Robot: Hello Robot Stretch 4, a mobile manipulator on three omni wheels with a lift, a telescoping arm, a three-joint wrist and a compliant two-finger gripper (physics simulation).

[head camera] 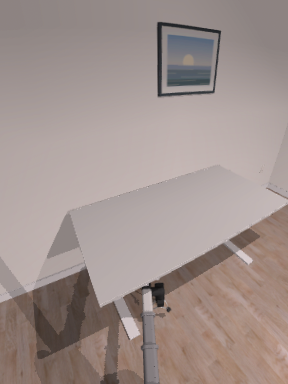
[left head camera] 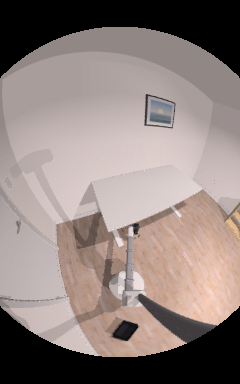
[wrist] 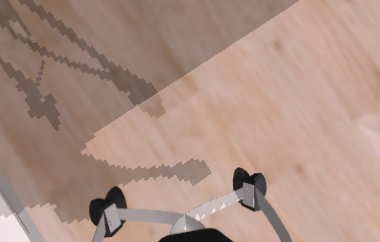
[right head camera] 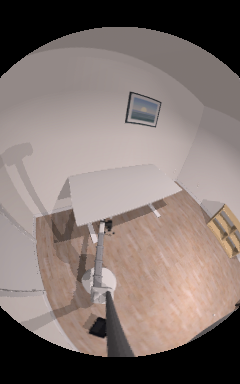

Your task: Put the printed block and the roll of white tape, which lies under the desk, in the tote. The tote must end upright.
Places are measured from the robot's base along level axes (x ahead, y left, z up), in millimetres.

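Pixels of known places: gripper, between the fingertips: (head camera: 159,311) (left head camera: 133,236) (wrist: 180,191) (right head camera: 108,232).
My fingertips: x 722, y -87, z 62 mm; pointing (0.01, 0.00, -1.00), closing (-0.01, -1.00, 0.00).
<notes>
Behind a point stands the place of what it marks.
My gripper (wrist: 180,191) @(x 722, y -87, z 62 mm) is open in the wrist view, with bare wood floor between and beyond its fingertips. In the head view it is low by the desk's front edge, near the left foot. The white desk (head camera: 175,215) @(x 1074, y -226, z 693 mm) (left head camera: 150,197) @(x 923, y -222, z 693 mm) (right head camera: 125,192) @(x 965, y -245, z 693 mm) stands against the wall, its top hiding most of the floor under it. The roll of white tape and the printed block do not show in these views. A black open container (left head camera: 125,330) @(x -773, y -41, z -24 mm) (right head camera: 98,327) @(x -779, y 0, z -24 mm), which looks like the tote, lies flat on the floor behind my base; its contents are too dark to tell.
The desk's left foot (head camera: 127,320) (wrist: 10,220) is close beside the gripper, at the lower left of the wrist view. Its right foot (head camera: 239,251) is farther right. My round white base (right head camera: 108,281) @(x 12, y -113, z 187 mm) stands in front of the desk. A wooden shelf unit stands at the right wall.
</notes>
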